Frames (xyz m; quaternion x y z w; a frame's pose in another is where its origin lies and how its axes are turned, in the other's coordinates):
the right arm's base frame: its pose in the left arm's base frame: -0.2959 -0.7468 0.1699 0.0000 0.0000 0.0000 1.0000
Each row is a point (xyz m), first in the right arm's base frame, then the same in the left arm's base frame.
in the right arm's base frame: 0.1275 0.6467 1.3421
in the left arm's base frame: -0.1684 -0.1001 1.5120
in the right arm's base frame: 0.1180 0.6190 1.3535
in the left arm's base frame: -0.1779 -0.1278 1.5234
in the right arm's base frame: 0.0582 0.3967 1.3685
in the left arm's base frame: -0.2377 -0.3501 1.5384
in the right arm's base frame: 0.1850 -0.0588 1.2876
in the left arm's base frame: -0.1109 -0.8056 1.4575
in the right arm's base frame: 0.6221 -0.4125 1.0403
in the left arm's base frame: 0.3262 -1.1593 1.2102
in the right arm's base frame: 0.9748 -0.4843 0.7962
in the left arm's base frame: 0.6789 -1.2311 0.9661
